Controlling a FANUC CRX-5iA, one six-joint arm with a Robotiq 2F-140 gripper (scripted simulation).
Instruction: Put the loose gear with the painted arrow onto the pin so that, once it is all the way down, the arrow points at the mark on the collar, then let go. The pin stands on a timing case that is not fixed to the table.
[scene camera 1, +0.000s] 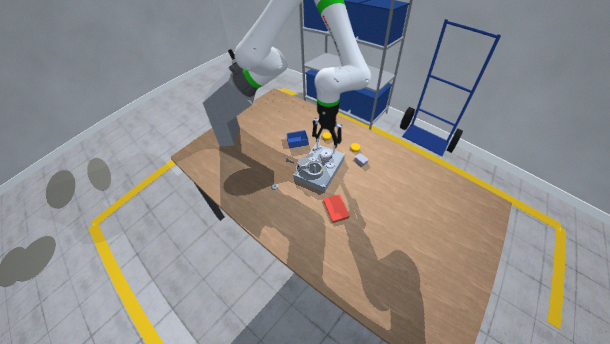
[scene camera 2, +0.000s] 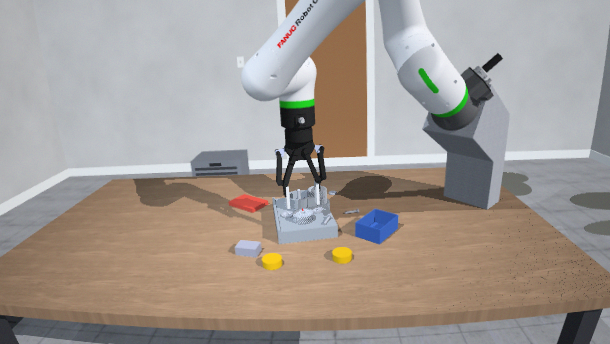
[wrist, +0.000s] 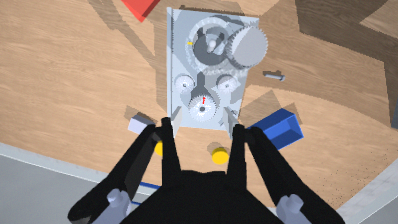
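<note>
A grey timing case (scene camera 2: 288, 231), (scene camera 1: 316, 174), (wrist: 248, 46) is part of the scene. There is also a blue bin (scene camera 2: 386, 224), (wrist: 281, 135). The robot's gripper (scene camera 2: 302, 204), (wrist: 202, 113) is visible as well.
</note>
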